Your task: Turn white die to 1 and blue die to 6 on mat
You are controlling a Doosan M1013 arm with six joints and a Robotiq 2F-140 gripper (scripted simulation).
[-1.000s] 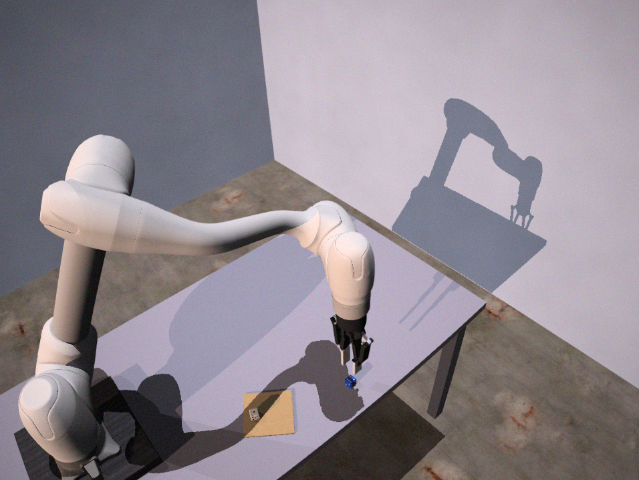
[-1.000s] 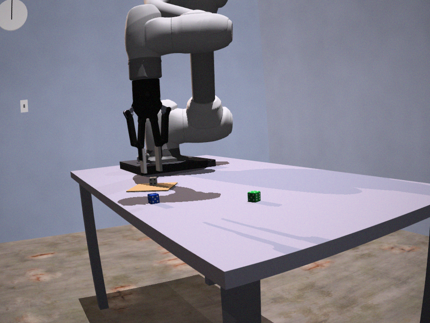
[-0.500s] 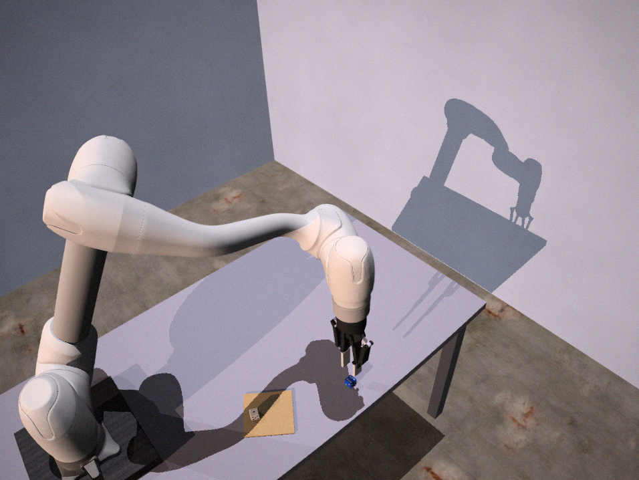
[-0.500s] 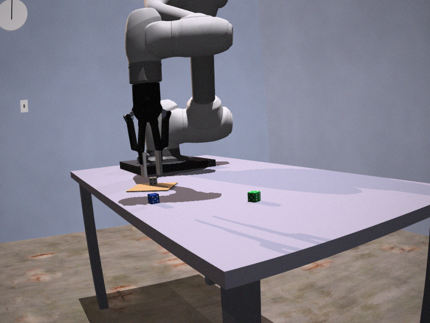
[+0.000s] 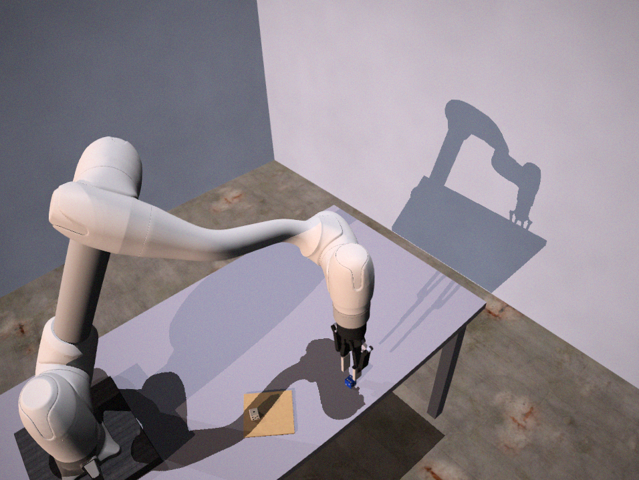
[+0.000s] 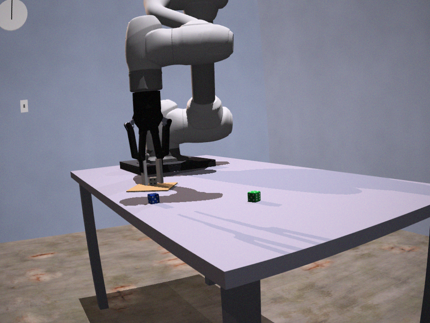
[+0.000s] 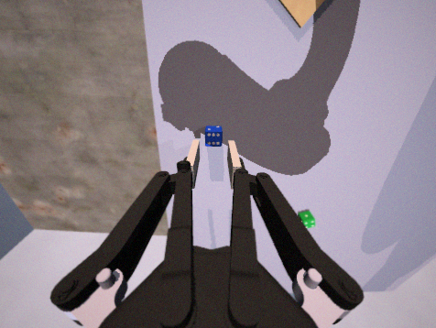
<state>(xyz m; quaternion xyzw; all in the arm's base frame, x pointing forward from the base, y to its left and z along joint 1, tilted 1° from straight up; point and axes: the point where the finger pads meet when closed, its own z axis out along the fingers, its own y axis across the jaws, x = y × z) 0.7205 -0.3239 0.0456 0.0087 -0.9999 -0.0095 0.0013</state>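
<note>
Now: the blue die 7 cm below my hand. From my hand the other things lie so: green die (21 cm to the left, 18 cm ahead, 7 cm below); then white die (28 cm behind, 10 cm to the left, 7 cm below); then tan mat (24 cm behind, 9 cm to the left, 8 cm below).
</note>
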